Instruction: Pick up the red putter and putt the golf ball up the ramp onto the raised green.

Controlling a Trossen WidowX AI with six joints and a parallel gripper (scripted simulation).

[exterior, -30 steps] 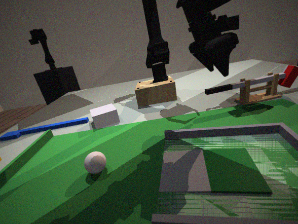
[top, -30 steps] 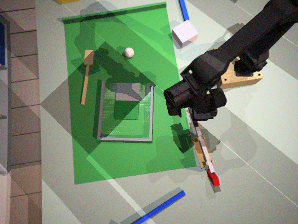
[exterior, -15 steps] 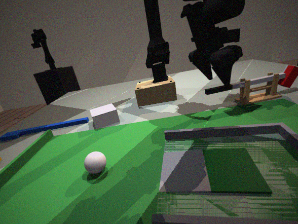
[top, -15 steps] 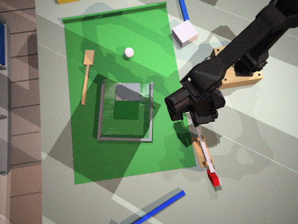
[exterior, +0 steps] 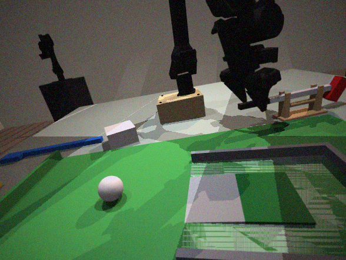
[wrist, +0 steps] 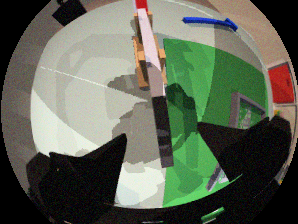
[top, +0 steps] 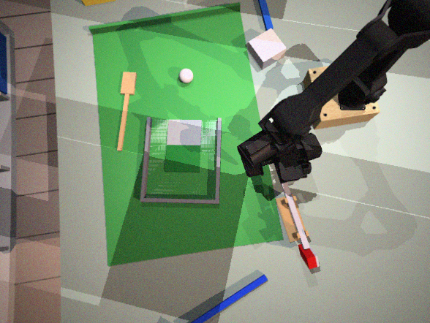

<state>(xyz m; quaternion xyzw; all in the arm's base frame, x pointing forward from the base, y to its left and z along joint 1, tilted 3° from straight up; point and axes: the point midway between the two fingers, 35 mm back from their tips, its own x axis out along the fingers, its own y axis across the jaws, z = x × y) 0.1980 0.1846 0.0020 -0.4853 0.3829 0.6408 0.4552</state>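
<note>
Right now my gripper tip is 4 cm past the red putter and 11 cm to the right of it. From my gripper tip the other things lie so: small wooden rack 4 cm behind, 12 cm to the left, 2 cm below; then wooden paddle 45 cm ahead, 21 cm to the right, 5 cm below; then white golf ball 27 cm ahead, 29 cm to the right, 3 cm below.
</note>
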